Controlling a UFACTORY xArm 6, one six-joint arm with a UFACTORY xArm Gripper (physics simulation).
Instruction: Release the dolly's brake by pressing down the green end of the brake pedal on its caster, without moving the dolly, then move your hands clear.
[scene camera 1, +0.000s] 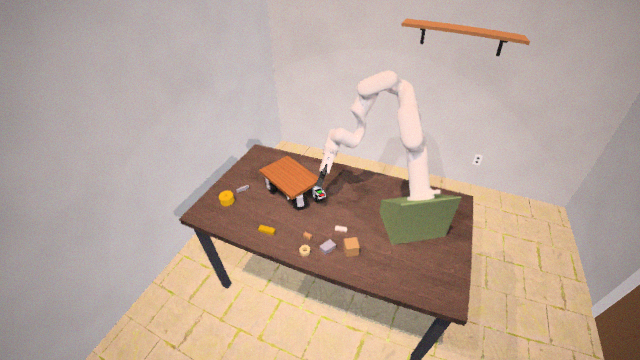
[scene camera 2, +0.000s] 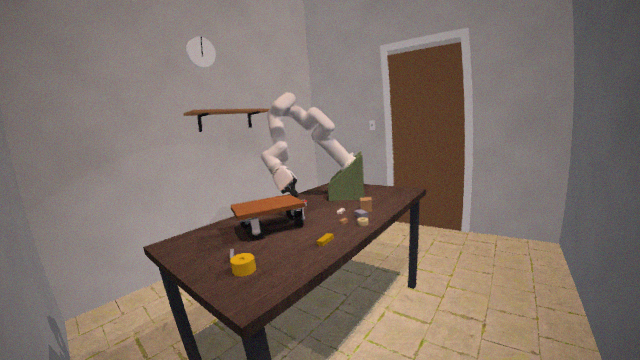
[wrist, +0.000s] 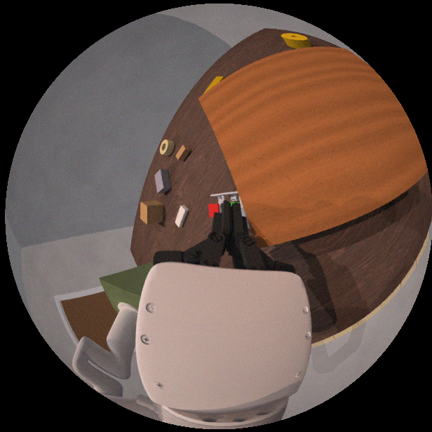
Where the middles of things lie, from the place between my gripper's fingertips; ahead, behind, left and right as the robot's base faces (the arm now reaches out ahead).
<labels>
Right now the dolly (scene camera 1: 287, 175) is 150 mm ahead of my hand, 30 mm to the right of it and 60 mm below it.
</labels>
